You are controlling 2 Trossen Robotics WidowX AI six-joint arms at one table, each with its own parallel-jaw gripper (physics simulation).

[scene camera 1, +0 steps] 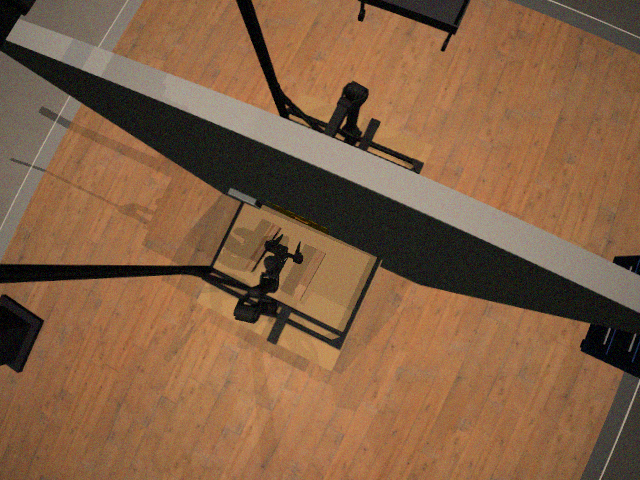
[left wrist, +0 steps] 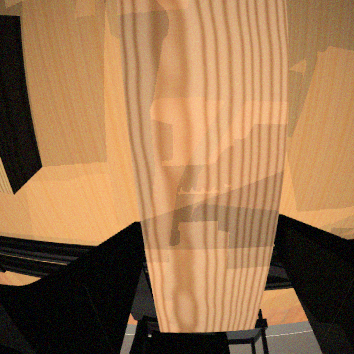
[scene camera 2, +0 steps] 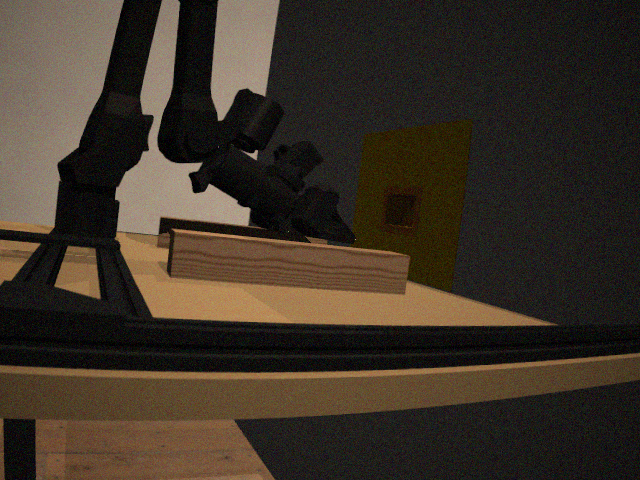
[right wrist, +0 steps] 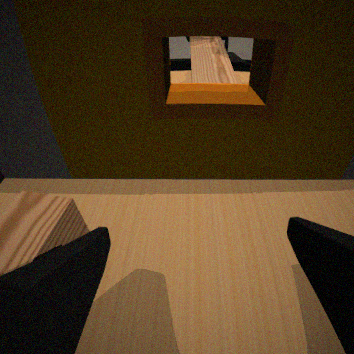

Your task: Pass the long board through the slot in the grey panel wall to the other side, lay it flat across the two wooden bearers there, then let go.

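Observation:
The long board [left wrist: 215,150] [right wrist: 210,60] shows striped grain and lies between my left gripper's fingers [left wrist: 209,220], which are shut on it. In the right wrist view it shows through the slot [right wrist: 215,95] [scene camera 2: 400,191], on the far side of the grey panel wall [scene camera 1: 310,134] [scene camera 2: 542,155]. My right gripper [scene camera 1: 290,240] [scene camera 2: 332,239] [right wrist: 199,232] is open and empty, low near the two bearers and facing the slot. One wooden bearer [scene camera 1: 310,276] [scene camera 2: 289,263] is near in scene camera 2; the other bearer [scene camera 1: 256,260] [scene camera 2: 162,239] is partly hidden behind it. The scene cameras do not show the board.
A yellow plate [scene camera 2: 413,155] [right wrist: 100,100] surrounds the slot. A bearer end [right wrist: 40,220] shows beside one right finger. The right arm's table [scene camera 1: 343,289] meets the wall; a black frame rail [scene camera 2: 336,333] crosses it. The left arm [scene camera 1: 354,93] stands beyond the wall. A dark block [left wrist: 15,100] shows beside the board.

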